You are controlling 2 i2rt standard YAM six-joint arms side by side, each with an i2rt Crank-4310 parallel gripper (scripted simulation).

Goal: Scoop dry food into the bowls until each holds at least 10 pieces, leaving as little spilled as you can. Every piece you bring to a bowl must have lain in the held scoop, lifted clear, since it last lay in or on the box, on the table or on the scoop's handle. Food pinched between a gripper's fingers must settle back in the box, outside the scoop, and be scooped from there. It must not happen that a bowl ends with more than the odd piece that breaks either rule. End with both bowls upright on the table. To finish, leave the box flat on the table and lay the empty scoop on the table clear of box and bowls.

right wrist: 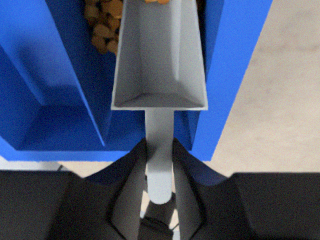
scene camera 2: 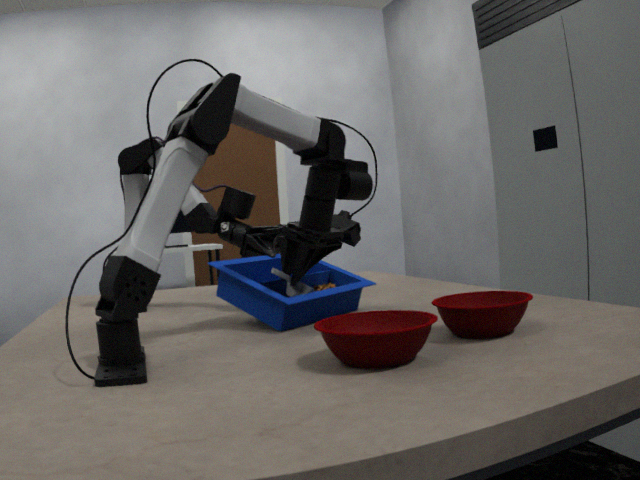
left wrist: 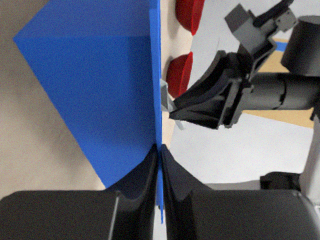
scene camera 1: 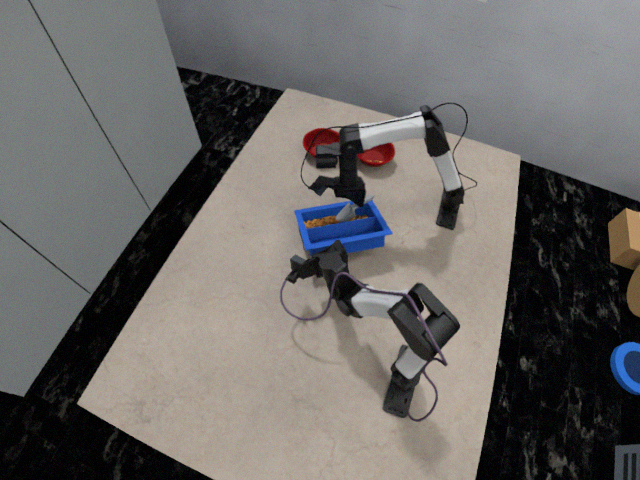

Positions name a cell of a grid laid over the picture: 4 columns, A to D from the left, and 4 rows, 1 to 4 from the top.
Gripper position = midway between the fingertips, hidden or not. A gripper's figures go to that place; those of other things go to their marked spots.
Scene:
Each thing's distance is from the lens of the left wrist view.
my left gripper (left wrist: B3): 0.15 m
my right gripper (left wrist: C2): 0.33 m
blue box (left wrist: B2): 0.10 m

